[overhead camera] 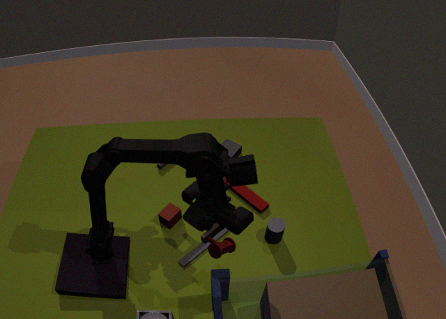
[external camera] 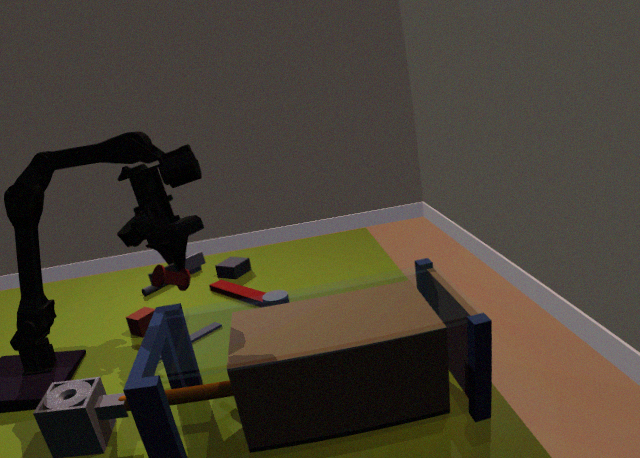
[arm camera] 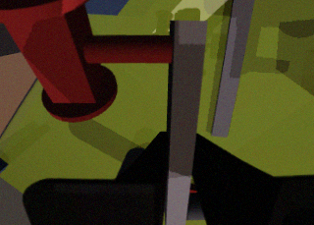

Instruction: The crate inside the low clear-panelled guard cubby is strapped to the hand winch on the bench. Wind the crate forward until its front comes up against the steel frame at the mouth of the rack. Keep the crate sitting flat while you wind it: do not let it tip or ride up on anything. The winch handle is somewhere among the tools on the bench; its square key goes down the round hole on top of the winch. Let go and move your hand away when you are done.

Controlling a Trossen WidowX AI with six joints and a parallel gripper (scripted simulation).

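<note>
Now: the red crank grip 6 cm to the right of my gripper tip, 2 cm behind it and 1 cm above it. Also, from my gripper tip: flat grey strip 18 cm below, 6 cm to the left, 4 cm behind; then winch handle 1 cm to the right, 1 cm behind, 1 cm above; then blue steel frame 24 cm to the right, 7 cm below, 6 cm behind.
</note>
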